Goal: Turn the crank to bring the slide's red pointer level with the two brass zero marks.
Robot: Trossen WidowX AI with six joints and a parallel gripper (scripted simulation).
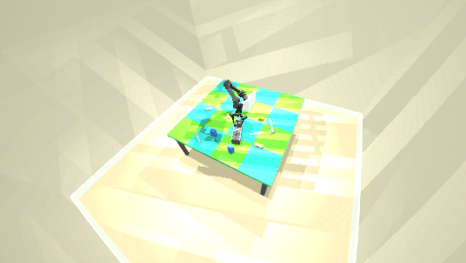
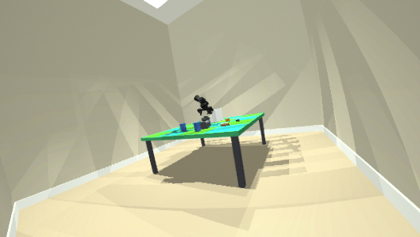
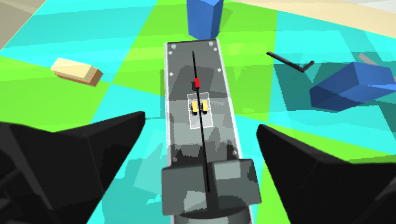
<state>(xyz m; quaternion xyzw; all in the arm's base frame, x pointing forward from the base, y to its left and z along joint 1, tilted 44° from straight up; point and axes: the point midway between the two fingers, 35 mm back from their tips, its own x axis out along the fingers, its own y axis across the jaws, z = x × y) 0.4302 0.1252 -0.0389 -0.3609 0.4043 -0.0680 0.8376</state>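
Now: gripper tip 15 cm past the crank handle, 6 cm above it and 3 cm to the left of it. Round my gripper tip: red pointer 7 cm ahead, 6 cm below, 2 cm to the left; then black L-shaped key 22 cm ahead, 16 cm to the right, 13 cm below; then tan block 28 cm to the left, 13 cm below, 7 cm ahead.
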